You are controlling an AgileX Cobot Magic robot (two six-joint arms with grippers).
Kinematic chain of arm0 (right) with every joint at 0, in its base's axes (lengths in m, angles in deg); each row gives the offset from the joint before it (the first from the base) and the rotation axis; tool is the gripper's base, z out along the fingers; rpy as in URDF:
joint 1: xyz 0 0 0.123 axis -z
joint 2: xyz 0 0 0 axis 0.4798 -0.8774 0
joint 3: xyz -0.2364 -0.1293 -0.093 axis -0.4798 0.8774 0
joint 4: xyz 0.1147 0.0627 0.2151 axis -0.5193 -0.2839 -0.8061
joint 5: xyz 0 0 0 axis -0.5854 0.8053 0.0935
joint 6: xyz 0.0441 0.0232 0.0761 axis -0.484 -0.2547 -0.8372
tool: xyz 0 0 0 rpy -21.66 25.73 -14.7
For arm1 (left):
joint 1: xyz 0 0 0.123 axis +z
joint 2: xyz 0 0 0 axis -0.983 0.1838 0
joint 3: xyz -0.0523 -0.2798 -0.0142 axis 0.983 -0.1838 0
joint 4: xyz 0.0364 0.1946 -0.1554 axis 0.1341 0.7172 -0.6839
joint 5: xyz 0 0 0 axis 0.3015 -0.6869 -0.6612
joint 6: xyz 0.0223 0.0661 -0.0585 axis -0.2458 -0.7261 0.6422
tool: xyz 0 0 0 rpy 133.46 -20.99 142.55
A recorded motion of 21 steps. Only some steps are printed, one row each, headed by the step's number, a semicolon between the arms.
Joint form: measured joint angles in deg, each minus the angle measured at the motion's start. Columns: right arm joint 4, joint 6, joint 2, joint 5, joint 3, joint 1; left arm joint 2, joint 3, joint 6, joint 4, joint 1, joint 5.
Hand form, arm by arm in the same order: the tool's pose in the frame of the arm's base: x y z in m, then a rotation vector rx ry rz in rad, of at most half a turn. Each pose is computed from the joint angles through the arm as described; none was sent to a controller.
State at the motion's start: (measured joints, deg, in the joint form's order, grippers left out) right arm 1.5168 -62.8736 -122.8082 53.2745 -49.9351 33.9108; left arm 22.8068 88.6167 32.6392 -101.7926 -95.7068 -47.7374
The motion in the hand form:
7: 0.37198 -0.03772 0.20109 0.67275 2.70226 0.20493; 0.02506 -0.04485 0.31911 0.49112 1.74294 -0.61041
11: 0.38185 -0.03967 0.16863 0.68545 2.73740 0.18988; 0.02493 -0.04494 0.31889 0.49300 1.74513 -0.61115
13: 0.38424 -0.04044 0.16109 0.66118 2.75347 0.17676; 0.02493 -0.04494 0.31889 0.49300 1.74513 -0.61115
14: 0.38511 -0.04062 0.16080 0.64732 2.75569 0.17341; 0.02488 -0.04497 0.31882 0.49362 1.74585 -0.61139
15: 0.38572 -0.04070 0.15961 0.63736 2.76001 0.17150; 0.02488 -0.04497 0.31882 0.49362 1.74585 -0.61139
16: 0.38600 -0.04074 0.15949 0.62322 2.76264 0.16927; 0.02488 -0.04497 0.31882 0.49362 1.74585 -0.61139
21: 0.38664 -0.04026 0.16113 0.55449 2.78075 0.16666; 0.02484 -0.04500 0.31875 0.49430 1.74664 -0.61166
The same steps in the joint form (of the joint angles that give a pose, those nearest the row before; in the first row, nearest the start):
7: -1.27 0.44 -9.06 -9.14 0.21 1.95; 0.00 0.00 -0.12 0.01 -0.01 -0.36
11: -1.14 0.66 -14.20 -12.15 0.21 1.95; 0.00 0.00 -0.13 0.00 0.00 -0.53
13: -0.74 1.57 -15.50 -12.61 -0.02 1.95; 0.00 0.00 -0.13 0.00 0.00 -0.53
14: -0.66 2.08 -15.67 -12.61 -0.23 1.95; 0.00 0.00 -0.13 0.00 0.00 -0.59
15: -0.66 2.52 -15.93 -12.61 -0.36 1.95; 0.00 0.00 -0.13 0.00 0.00 -0.59
16: -0.66 3.10 -15.99 -12.61 -0.42 1.95; 0.00 0.00 -0.13 0.00 0.00 -0.59
21: -1.08 6.19 -16.00 -11.79 -0.91 1.95; 0.00 0.00 -0.13 0.00 0.00 -0.65

